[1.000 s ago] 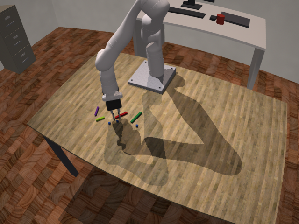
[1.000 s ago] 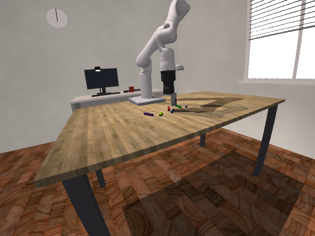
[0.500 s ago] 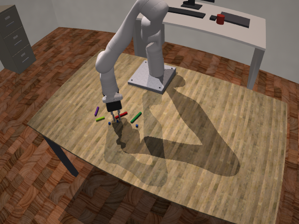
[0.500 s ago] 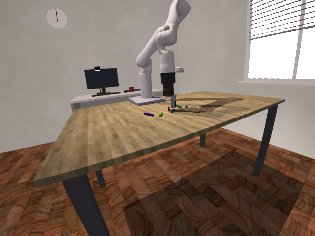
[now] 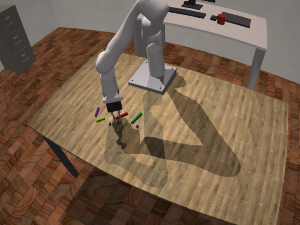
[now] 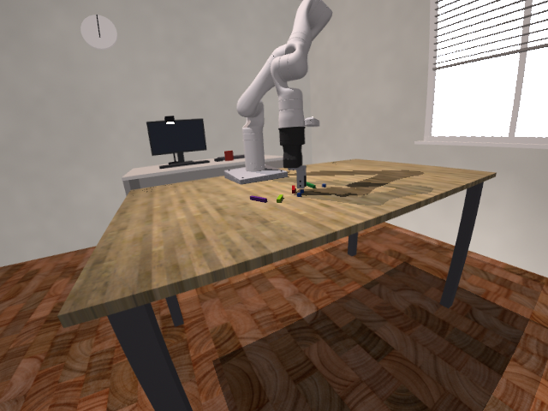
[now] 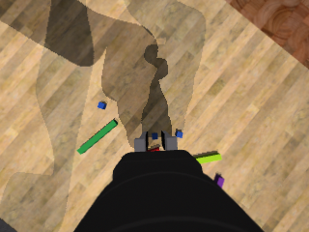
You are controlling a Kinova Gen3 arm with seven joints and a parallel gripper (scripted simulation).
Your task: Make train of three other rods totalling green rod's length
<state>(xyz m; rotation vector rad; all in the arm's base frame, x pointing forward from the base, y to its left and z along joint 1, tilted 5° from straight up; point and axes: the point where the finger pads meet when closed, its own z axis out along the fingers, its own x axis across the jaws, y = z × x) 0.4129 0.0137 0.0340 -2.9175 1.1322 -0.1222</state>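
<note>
The red rod is 40 mm behind my hand, 10 mm to the right of it and 30 mm below it. Round my hand: green rod: 70 mm behind, 70 mm to the left, 30 mm below; then purple rod: 150 mm to the right, 30 mm below; then lime rod: 40 mm ahead, 90 mm to the right, 30 mm below.
</note>
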